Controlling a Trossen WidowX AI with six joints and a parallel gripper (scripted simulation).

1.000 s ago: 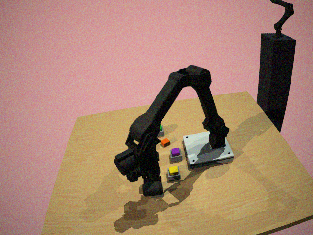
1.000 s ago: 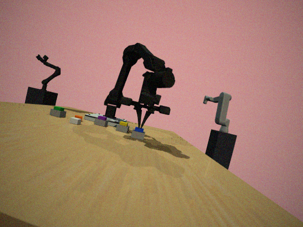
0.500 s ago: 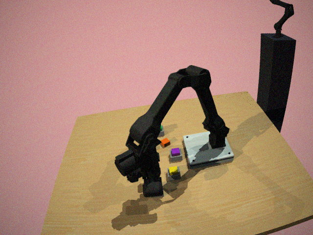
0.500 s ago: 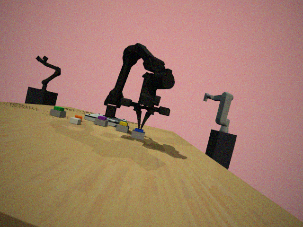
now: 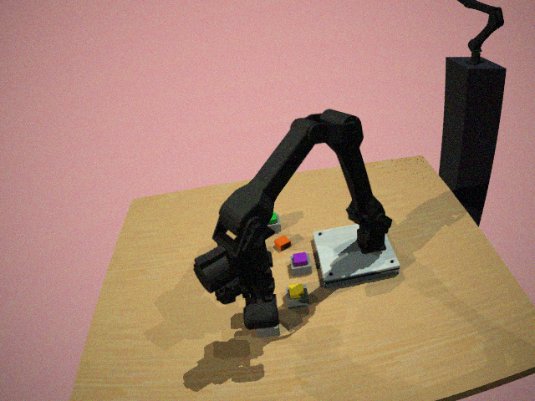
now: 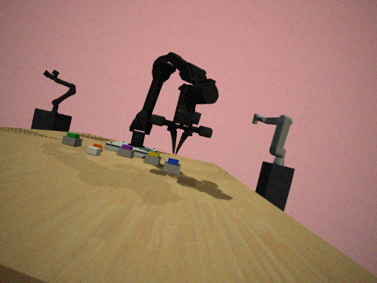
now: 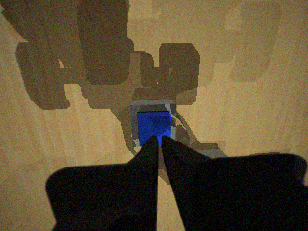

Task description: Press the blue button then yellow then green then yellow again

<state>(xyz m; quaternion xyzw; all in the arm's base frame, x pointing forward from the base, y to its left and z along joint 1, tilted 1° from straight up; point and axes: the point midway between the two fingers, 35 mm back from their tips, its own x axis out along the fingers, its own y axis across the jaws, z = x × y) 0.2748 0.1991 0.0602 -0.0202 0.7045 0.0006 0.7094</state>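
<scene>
The blue button lies 20 mm below my gripper tip. Round my gripper tip: grey block: 30 mm ahead, 240 mm to the right, 50 mm below; then purple button: 90 mm behind, 180 mm to the right, 20 mm below; then yellow button: 70 mm behind, 70 mm to the right, 20 mm below.
</scene>
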